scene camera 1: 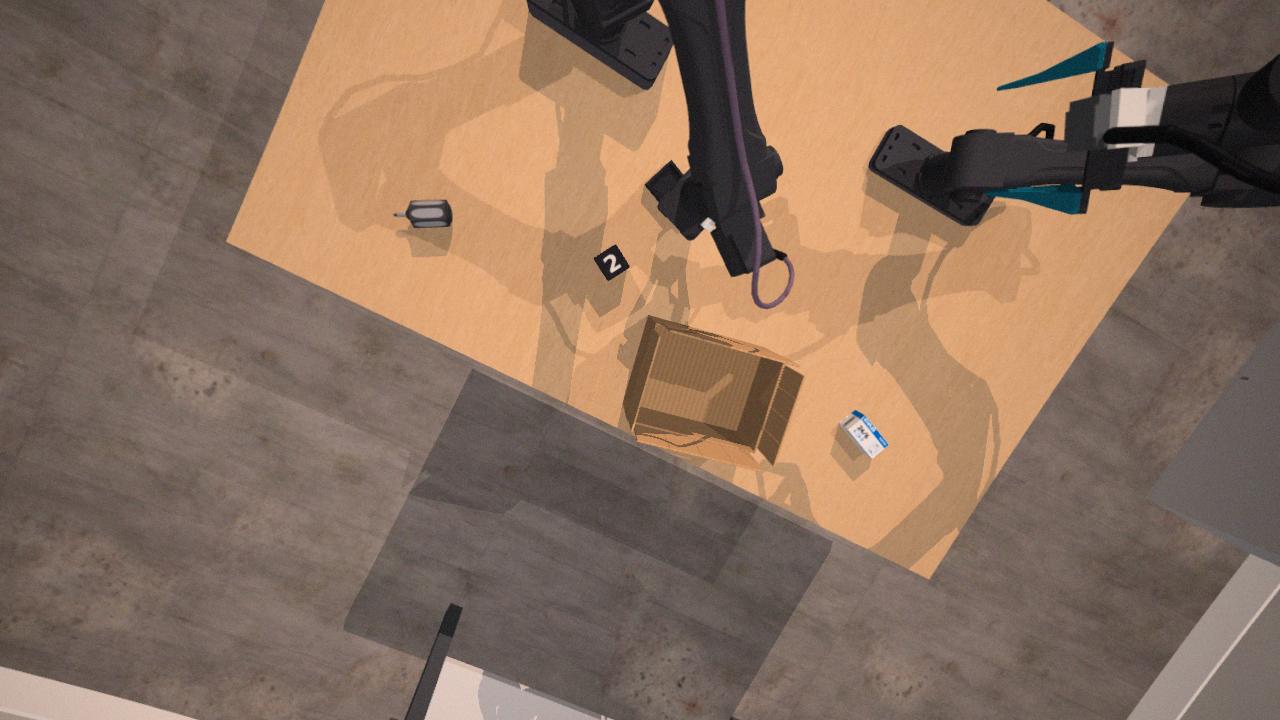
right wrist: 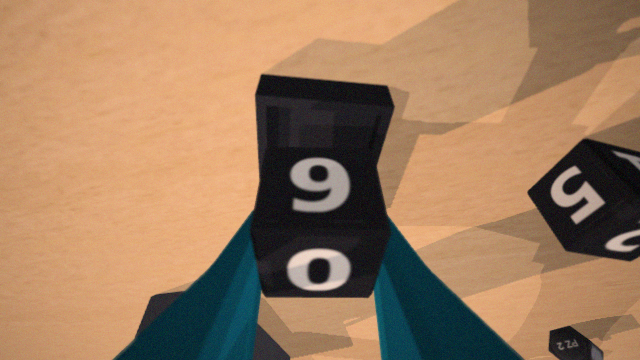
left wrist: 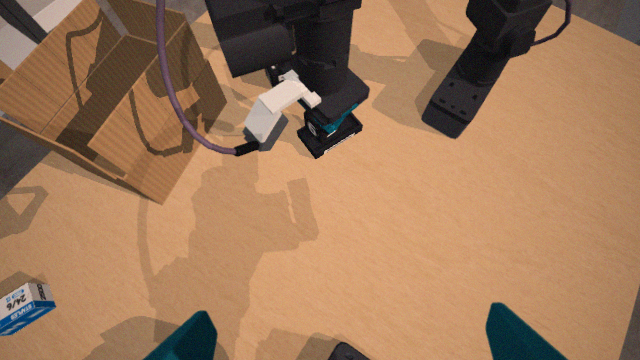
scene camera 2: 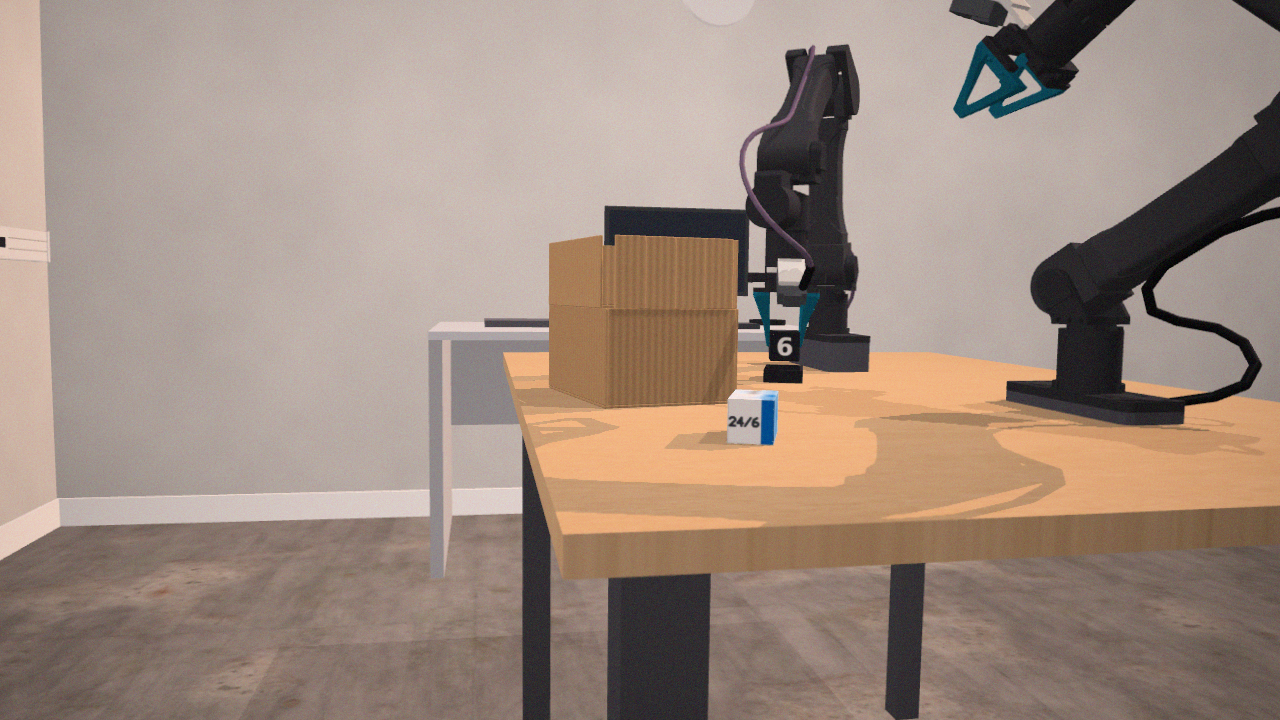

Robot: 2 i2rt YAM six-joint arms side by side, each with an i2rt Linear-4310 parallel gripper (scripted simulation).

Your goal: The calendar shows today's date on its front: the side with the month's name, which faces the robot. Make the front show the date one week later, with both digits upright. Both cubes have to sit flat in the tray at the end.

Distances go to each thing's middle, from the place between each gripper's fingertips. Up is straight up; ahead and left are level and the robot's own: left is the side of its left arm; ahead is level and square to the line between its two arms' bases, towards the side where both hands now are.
Labels:
The black calendar tray [scene camera 1: 663, 180] is 1 cm behind my right hand [scene camera 1: 687, 201], 1 cm to the right of it and 5 cm below it. Round my right hand: staples box [scene camera 2: 752, 416]: 24 cm ahead, 43 cm to the left, 4 cm below.
I see my left gripper [scene camera 1: 991, 142] 120 mm short of the black calendar tray, 240 mm to the left of it and 320 mm above it. Round my left hand: staples box: 360 mm ahead, 190 mm to the left, 310 mm below.

